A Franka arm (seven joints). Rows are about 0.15 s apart.
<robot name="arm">
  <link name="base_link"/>
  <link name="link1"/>
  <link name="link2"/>
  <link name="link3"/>
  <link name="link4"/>
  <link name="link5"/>
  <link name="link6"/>
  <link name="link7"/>
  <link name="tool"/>
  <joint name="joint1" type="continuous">
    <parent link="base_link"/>
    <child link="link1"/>
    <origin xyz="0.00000 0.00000 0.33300" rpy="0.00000 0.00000 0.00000"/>
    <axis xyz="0 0 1"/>
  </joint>
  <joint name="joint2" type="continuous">
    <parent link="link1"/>
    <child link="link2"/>
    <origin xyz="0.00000 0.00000 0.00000" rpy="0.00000 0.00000 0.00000"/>
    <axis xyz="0 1 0"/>
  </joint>
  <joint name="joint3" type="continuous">
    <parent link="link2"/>
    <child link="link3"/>
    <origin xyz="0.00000 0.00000 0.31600" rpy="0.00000 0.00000 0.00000"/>
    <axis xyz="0 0 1"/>
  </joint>
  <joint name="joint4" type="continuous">
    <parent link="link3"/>
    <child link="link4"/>
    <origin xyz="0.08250 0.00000 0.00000" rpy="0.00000 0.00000 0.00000"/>
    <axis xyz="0 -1 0"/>
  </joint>
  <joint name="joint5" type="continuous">
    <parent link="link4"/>
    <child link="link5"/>
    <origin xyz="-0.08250 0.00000 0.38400" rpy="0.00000 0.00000 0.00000"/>
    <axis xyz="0 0 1"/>
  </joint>
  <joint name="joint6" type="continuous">
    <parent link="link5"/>
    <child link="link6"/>
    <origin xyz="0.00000 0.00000 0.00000" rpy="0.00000 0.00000 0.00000"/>
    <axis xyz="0 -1 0"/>
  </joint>
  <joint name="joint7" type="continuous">
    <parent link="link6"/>
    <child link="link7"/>
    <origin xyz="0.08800 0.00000 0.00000" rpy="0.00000 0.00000 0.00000"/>
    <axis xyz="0 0 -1"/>
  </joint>
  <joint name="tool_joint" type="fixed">
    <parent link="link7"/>
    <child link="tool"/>
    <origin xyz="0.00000 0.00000 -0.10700" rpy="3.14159 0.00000 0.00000"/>
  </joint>
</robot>
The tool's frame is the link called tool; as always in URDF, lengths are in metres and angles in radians. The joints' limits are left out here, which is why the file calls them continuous.
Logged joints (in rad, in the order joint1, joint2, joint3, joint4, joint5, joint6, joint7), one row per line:
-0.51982, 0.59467, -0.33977, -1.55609, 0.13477, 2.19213, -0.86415
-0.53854, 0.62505, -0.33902, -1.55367, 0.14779, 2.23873, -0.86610
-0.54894, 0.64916, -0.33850, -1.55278, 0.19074, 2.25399, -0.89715
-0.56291, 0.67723, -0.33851, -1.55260, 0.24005, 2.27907, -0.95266
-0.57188, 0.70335, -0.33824, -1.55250, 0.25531, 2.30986, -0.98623
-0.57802, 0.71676, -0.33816, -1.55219, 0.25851, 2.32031, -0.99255
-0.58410, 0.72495, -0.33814, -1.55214, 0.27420, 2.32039, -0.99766
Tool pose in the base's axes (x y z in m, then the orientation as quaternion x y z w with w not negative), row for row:
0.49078, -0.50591, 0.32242, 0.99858, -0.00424, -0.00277, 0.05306
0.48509, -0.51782, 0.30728, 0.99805, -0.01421, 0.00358, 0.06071
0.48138, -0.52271, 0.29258, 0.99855, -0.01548, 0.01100, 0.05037
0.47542, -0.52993, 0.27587, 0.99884, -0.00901, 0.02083, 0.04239
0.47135, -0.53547, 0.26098, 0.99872, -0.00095, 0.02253, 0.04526
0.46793, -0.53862, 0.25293, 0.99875, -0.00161, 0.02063, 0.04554
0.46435, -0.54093, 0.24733, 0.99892, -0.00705, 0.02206, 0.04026
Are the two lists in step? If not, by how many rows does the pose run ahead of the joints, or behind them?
They are in step.
